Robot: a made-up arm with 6 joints.
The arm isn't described. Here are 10 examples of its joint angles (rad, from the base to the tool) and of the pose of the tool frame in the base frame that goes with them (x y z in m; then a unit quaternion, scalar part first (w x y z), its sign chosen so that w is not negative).
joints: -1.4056 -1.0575 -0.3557 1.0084 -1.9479 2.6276
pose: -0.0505 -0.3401 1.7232 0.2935 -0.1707 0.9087 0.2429
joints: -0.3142 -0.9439 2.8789 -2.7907 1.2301 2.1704
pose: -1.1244 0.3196 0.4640 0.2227 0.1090 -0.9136 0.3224
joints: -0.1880 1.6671 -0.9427 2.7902 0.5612 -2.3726
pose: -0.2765 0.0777 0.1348 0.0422 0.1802 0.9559 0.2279
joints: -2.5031 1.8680 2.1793 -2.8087 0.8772 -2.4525
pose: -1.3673 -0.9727 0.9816 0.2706 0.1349 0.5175 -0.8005
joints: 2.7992 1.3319 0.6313 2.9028 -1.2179 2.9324
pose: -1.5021 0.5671 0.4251 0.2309 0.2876 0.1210 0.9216
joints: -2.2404 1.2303 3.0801 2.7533 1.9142 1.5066
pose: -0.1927 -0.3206 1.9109 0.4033 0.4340 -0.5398 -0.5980
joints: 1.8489 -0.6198 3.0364 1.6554 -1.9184 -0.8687
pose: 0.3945 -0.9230 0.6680 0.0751 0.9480 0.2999 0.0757
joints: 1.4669 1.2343 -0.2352 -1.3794 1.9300 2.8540
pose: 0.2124 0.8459 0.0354 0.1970 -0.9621 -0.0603 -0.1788
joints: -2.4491 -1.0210 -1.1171 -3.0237 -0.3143 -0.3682
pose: -0.5971 -0.5017 1.1290 0.0560 0.3645 -0.9168 0.1531
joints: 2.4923 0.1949 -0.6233 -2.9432 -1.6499 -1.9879
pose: -0.8719 0.6287 0.7778 0.3712 0.2005 -0.6202 0.6613
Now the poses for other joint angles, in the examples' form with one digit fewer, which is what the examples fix.
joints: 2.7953 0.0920 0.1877 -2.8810 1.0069 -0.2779
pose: -1.151 0.447 1.454 0.414 0.280 0.862 -0.086
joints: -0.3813 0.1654 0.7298 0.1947 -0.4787 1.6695
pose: 1.040 -0.430 1.991 0.582 -0.778 0.158 -0.178
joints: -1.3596 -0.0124 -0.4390 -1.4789 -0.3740 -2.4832
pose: 0.295 -1.141 0.979 0.500 -0.718 0.482 -0.046
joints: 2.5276 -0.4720 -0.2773 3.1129 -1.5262 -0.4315
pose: -0.654 0.466 1.729 0.753 -0.045 -0.651 -0.081
